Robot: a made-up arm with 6 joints.
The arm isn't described. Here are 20 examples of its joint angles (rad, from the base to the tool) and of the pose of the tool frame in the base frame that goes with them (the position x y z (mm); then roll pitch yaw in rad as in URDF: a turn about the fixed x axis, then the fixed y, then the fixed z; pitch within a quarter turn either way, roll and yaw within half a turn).
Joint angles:
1: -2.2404 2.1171 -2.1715 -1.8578 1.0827 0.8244
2: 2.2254 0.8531 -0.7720 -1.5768 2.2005 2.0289
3: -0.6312 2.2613 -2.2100 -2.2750 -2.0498 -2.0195
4: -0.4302 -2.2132 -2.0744 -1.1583 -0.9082 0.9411
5: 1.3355 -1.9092 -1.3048 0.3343 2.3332 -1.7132
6: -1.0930 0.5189 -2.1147 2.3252 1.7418 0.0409
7: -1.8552 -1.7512 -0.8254 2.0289 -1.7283 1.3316
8: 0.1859 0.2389 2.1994 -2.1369 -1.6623 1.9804
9: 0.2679 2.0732 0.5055 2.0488 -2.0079 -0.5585
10: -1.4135 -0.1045 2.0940 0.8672 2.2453 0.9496
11: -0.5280 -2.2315 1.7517 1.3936 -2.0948 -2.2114
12: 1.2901 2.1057 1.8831 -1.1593 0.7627 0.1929
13: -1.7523 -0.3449 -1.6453 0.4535 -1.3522 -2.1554
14: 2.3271 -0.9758 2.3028 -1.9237 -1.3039 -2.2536
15: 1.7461 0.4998 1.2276 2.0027 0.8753 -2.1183
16: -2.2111 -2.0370 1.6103 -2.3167 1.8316 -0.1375
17: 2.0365 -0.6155 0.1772 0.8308 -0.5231 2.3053
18: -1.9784 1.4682 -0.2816 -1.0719 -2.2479 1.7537
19: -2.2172 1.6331 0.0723 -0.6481 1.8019 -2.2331
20: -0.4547 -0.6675 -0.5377 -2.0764 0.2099 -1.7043
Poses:
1: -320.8 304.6 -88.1 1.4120 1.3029 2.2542
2: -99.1 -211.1 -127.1 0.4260 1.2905 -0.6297
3: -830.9 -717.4 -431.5 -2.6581 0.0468 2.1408
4: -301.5 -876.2 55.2 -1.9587 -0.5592 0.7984
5: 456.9 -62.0 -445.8 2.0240 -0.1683 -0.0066
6: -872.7 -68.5 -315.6 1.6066 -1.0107 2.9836
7: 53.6 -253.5 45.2 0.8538 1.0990 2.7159
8: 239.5 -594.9 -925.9 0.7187 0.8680 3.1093
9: 463.7 622.3 175.8 -2.1782 0.2114 -1.0419
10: -314.3 0.8 -947.3 2.0505 0.0326 -2.5904
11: -1096.3 112.9 730.1 -1.7789 -1.2285 1.0781
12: 476.7 233.9 261.4 0.2249 -0.3132 0.0488
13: -331.7 132.0 629.3 -0.1571 -0.6645 2.5951
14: 1181.6 -263.5 -475.6 1.6377 1.0398 1.0105
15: 154.7 128.4 -289.8 -0.6311 0.1702 -0.5207
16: -295.7 727.7 531.6 -2.3644 -0.1879 0.8727
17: 173.2 -344.3 -233.8 -3.0928 1.0873 -1.4697
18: 354.2 -36.9 -102.8 2.5542 1.0290 -1.3700
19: -384.7 -301.4 177.6 -1.8042 -0.5833 1.6562
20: -148.7 -311.3 153.9 0.9657 0.9862 -0.1536
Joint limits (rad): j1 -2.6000..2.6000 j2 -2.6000..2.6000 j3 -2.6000..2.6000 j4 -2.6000..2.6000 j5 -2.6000..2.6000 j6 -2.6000..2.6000
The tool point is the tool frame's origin. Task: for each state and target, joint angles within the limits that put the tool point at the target. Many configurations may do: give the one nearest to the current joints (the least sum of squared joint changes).
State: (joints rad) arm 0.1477 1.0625 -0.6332 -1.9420 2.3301 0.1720
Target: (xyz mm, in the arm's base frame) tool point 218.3 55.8 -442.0
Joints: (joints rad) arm -0.0752 0.9597 -0.2629 -2.0931 2.0105 0.0343
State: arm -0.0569 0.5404 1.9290 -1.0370 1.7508 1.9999
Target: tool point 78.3 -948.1 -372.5
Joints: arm -0.2392 0.6661 2.2319 -1.0688 1.9259 2.0192
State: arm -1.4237 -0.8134 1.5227 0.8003 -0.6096 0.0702
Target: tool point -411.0 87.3 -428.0
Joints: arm -0.7941 -0.1504 1.2843 0.7395 0.2389 0.2407
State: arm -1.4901 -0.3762 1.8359 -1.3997 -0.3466 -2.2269
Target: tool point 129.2 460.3 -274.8
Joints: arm -1.7156 -0.5516 1.2144 -1.5428 -0.1381 -2.1528
